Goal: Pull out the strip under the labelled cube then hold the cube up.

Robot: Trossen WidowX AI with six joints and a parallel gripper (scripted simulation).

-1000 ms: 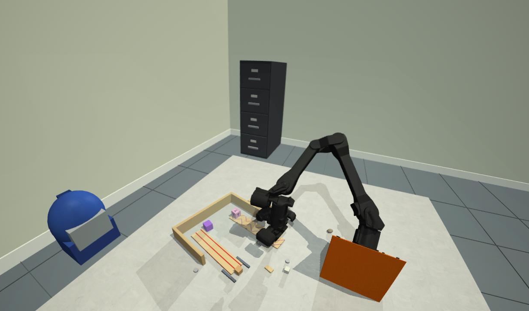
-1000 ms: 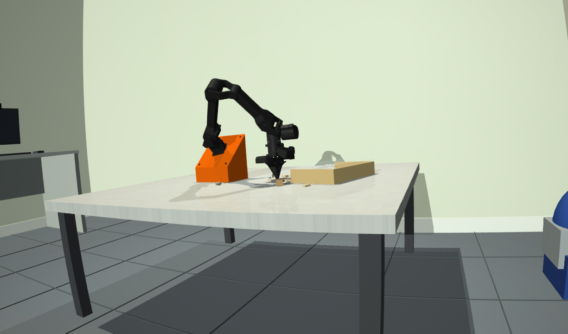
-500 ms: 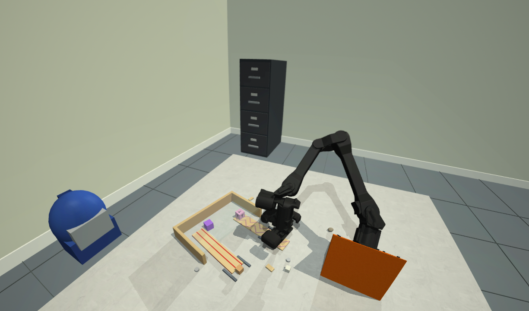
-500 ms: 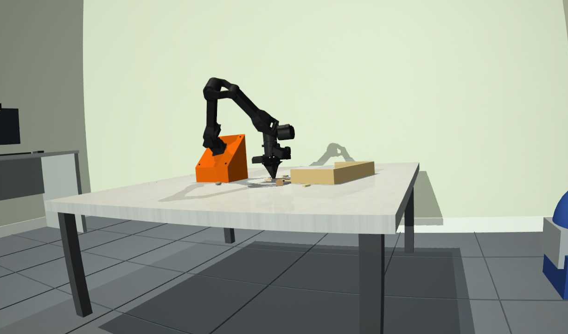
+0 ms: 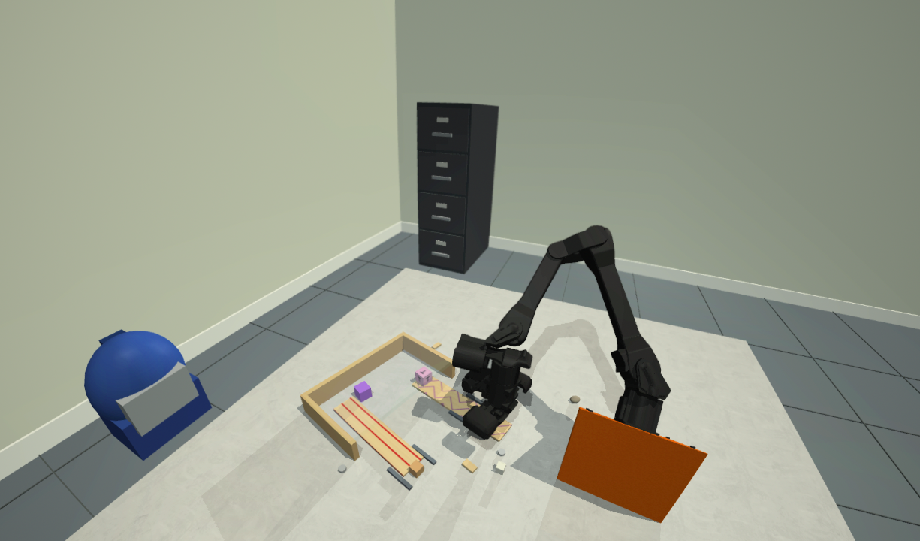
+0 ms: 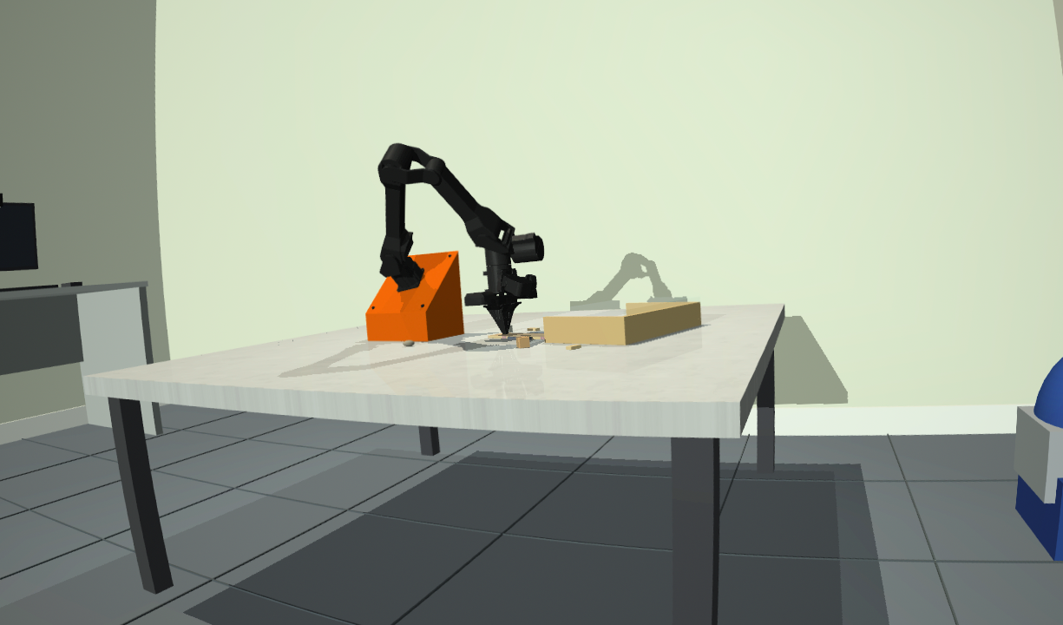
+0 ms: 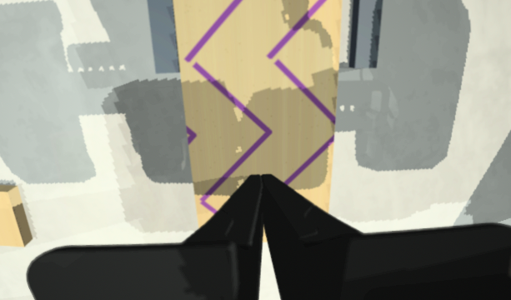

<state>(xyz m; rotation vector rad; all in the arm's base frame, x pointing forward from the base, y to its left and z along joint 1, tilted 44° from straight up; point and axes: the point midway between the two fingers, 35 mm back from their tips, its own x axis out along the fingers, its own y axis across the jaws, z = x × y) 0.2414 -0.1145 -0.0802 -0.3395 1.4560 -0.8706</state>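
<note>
The zigzag strip lies 100 mm ahead of my gripper tip and 30 mm to the right of it. Also, from my gripper tip: labelled cube: 210 mm ahead, 70 mm to the right, 20 mm above.
</note>
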